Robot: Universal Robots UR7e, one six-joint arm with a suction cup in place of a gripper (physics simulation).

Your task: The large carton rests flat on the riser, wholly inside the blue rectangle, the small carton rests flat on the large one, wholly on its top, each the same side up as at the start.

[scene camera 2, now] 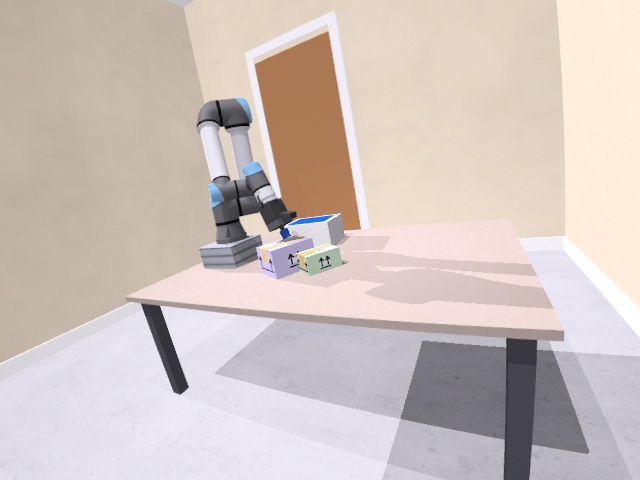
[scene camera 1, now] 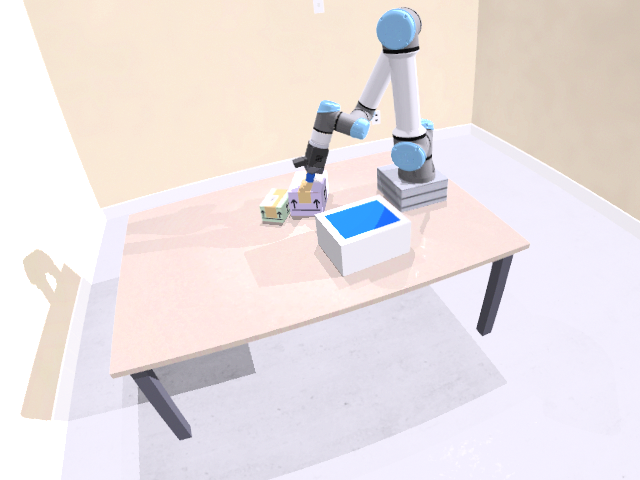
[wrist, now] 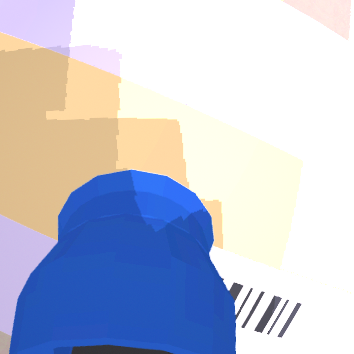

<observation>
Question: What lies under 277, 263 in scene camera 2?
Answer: A large lilac carton.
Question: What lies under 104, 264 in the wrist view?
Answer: My suction cup.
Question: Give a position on a white riser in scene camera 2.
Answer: At 328, 229
</observation>
